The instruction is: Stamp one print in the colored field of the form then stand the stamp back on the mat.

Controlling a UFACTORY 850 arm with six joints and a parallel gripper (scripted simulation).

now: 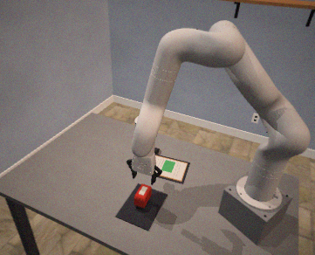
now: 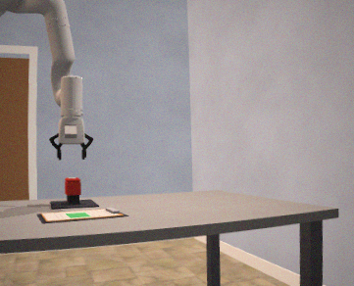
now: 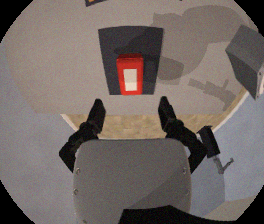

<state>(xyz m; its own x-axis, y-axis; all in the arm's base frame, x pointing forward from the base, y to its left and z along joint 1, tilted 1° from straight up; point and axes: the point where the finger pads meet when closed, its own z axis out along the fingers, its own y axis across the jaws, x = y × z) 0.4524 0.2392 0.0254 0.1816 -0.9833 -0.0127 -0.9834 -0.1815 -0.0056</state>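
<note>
Right now the red stamp is 130 mm below my hand. From my hand the other things lie so: form: 60 mm ahead, 300 mm to the right, 180 mm below; then mat: 180 mm below.
</note>
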